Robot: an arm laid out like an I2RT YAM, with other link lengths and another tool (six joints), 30 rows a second.
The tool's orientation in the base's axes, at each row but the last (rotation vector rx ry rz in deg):
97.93 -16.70 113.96
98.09 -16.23 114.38
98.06 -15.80 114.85
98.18 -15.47 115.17
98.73 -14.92 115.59
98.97 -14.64 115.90
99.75 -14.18 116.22
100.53 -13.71 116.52
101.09 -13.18 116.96
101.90 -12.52 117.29
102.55 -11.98 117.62
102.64 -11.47 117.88
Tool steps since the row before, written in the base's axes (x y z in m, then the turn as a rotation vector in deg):
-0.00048 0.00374 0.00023 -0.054 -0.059 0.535
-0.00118 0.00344 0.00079 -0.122 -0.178 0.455
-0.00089 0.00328 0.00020 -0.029 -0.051 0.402
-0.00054 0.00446 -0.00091 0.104 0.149 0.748
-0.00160 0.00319 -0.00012 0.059 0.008 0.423
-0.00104 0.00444 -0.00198 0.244 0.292 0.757
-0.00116 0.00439 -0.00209 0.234 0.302 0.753
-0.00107 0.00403 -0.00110 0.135 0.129 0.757
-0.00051 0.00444 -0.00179 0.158 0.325 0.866
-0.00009 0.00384 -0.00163 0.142 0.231 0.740
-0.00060 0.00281 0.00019 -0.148 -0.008 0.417
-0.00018 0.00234 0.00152 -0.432 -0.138 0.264
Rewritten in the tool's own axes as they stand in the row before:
0.00112 -0.00292 -0.00212 0.510 0.161 0.083
0.00166 -0.00225 -0.00246 0.411 0.284 0.063
0.00104 -0.00236 -0.00222 0.380 0.121 0.076
0.00020 -0.00374 -0.00264 0.748 -0.061 0.171
0.00077 -0.00205 -0.00282 0.406 0.032 0.130
-0.00081 -0.00371 -0.00320 0.775 -0.250 0.235
-0.00095 -0.00367 -0.00326 0.774 -0.255 0.222
-0.00010 -0.00328 -0.00280 0.750 -0.058 0.204
-0.00075 -0.00402 -0.00253 0.895 -0.226 0.167
-0.00078 -0.00367 -0.00183 0.755 -0.154 0.167
0.00081 -0.00228 -0.00156 0.419 0.129 -0.063
0.00198 -0.00182 -0.00076 0.270 0.334 -0.301

